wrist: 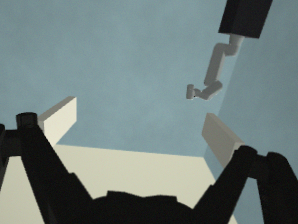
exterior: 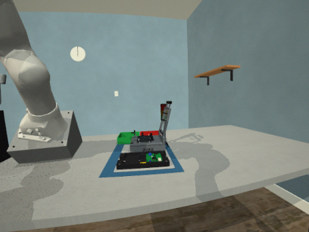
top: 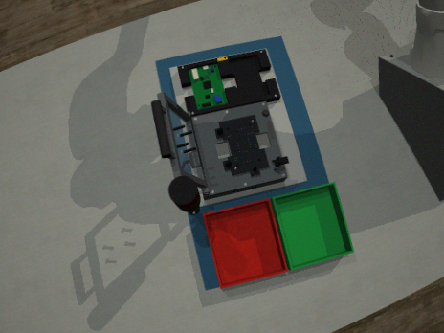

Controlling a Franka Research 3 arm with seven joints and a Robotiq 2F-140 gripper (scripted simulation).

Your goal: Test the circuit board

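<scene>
The green circuit board is 71 cm to the left of my hand, 64 cm ahead of it and 39 cm below it. From my hand the other things lie so: latch hook 95 cm to the left, 57 cm ahead, 33 cm below; clear lid 87 cm to the left, 75 cm ahead, 23 cm below; tester plate 89 cm to the left, 63 cm ahead, 34 cm below.
</scene>
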